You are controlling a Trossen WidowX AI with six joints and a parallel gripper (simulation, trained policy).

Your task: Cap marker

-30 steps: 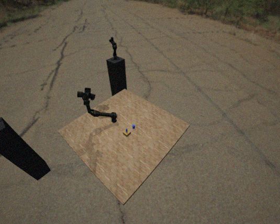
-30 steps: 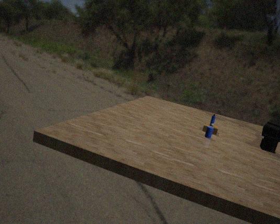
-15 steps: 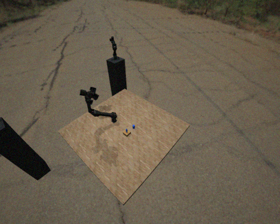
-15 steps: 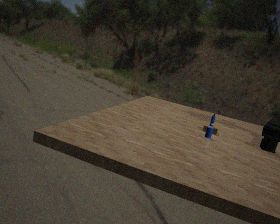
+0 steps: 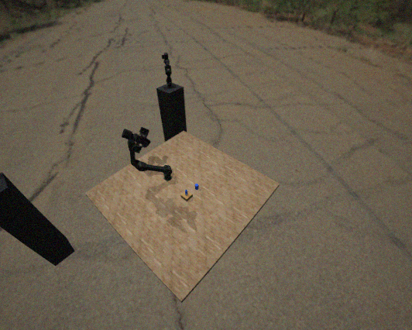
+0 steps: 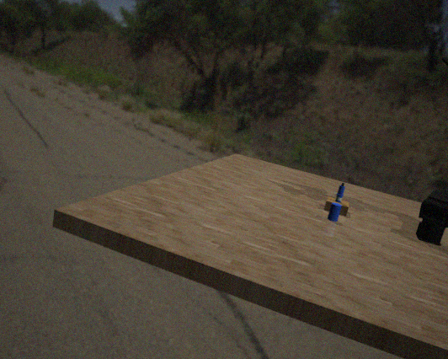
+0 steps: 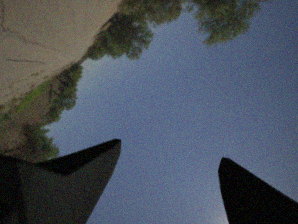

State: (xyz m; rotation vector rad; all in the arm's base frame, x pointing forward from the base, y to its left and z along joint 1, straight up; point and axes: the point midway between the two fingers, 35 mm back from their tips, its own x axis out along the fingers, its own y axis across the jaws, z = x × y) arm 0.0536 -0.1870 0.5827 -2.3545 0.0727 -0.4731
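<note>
Now: gripper tip 210 mm short of the blue cap, 290 mm to the right of it and 570 mm above it. The rest, counted from my gripper tip: tan holder block: 210 mm ahead, 160 mm to the left, 580 mm below.
</note>
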